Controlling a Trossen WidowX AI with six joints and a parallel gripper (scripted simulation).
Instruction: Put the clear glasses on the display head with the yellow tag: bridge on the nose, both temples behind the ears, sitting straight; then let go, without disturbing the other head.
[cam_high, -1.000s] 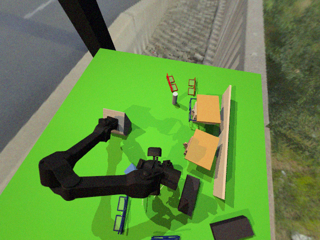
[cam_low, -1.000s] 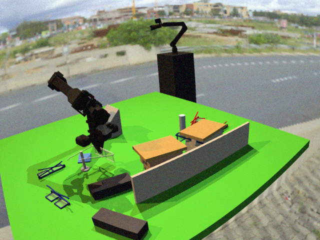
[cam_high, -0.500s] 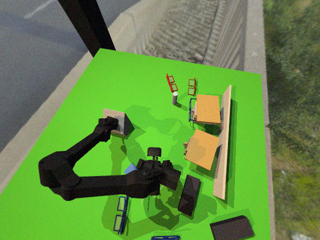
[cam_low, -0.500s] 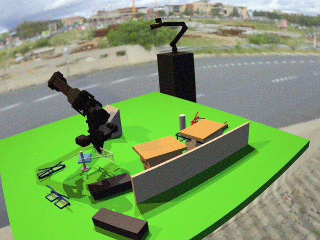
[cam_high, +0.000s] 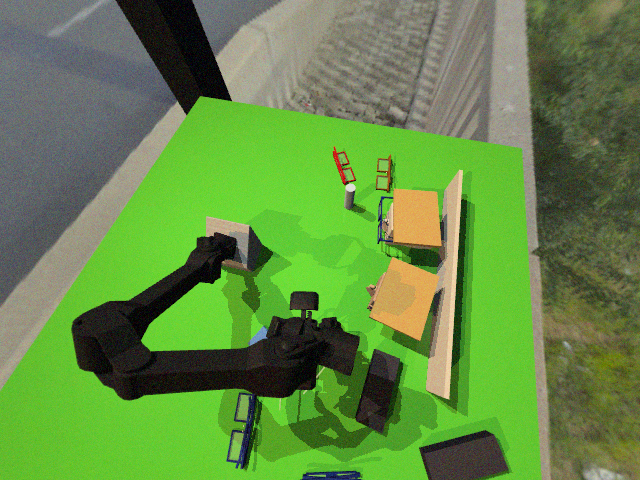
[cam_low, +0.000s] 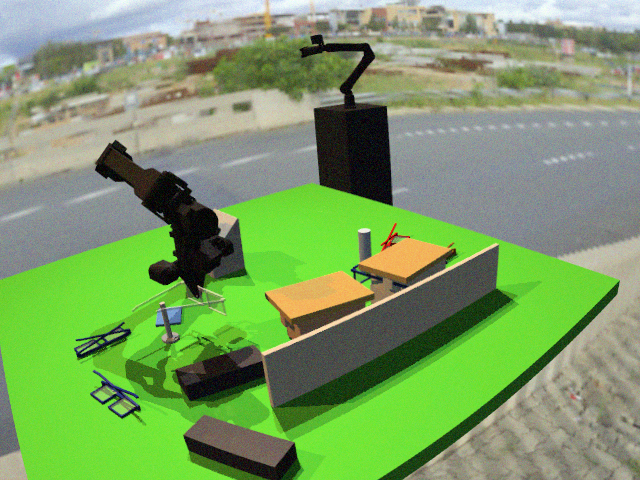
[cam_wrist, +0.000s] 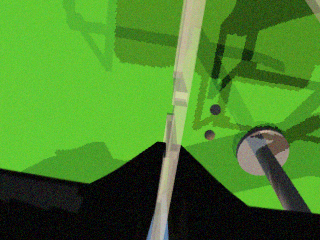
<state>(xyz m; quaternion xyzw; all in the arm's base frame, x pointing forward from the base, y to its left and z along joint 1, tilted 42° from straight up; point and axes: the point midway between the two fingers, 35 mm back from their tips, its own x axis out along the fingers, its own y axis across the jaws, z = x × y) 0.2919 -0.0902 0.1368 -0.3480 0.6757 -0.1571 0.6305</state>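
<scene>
Right now the blue tile is 100 mm behind my gripper tip, 70 mm below it and 50 mm to the right of it. From my gripper tip the other things lie so: post (80 mm to the right, 50 mm below, 10 mm behind); brown display head (170 mm ahead, 160 mm to the left, 20 mm below); beige wall (300 mm ahead, 280 mm to the left, 20 mm below).
</scene>
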